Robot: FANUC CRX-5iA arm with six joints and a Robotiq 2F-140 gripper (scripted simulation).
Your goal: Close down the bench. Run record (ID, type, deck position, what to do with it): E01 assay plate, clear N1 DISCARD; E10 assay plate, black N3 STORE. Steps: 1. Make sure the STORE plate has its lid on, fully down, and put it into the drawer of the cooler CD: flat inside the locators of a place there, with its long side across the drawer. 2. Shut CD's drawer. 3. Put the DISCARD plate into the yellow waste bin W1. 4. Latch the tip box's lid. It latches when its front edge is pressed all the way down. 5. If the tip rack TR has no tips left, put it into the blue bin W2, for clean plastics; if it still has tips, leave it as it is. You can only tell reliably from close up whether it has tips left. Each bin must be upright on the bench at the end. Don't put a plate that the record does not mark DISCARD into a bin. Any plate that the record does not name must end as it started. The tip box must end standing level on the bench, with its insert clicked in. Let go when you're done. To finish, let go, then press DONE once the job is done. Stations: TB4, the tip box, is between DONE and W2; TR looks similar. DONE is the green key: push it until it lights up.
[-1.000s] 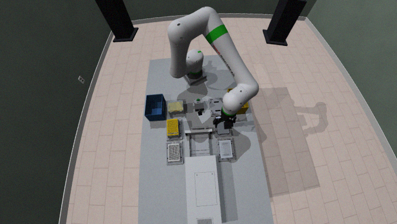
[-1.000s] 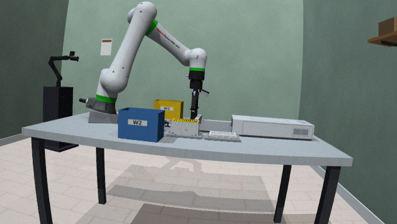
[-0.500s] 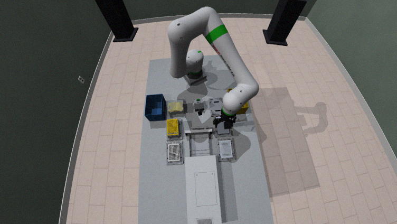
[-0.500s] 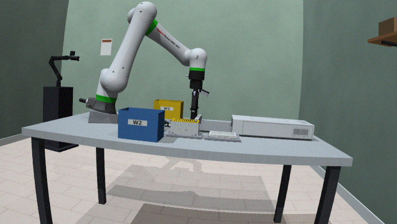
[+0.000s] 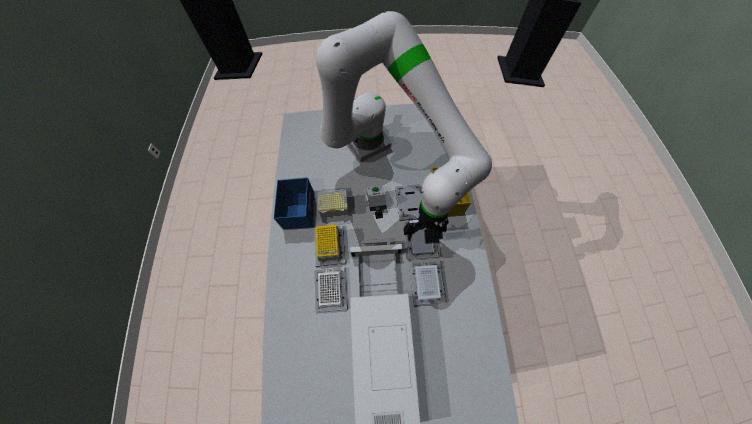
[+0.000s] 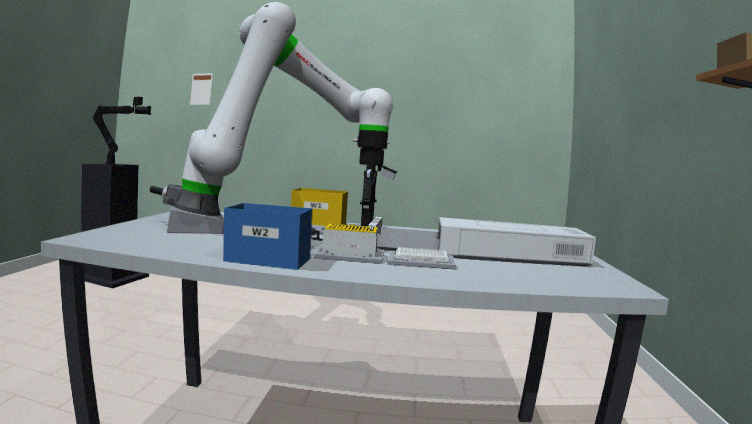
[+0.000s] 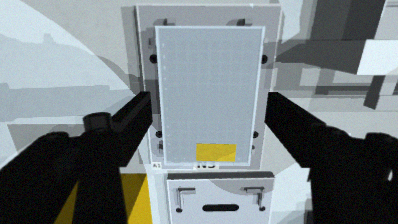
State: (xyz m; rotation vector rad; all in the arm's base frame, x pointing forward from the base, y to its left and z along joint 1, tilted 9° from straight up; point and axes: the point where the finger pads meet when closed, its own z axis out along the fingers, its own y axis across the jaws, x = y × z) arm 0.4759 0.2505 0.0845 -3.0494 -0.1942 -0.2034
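The clear plate lid is 3 cm below my hand. The rest, counted from my hand: cooler drawer (18 cm ahead, 16 cm to the right, 2 cm below); yellow bin W1 (20 cm behind, 11 cm to the left, 2 cm below); black assay plate (4 cm below).
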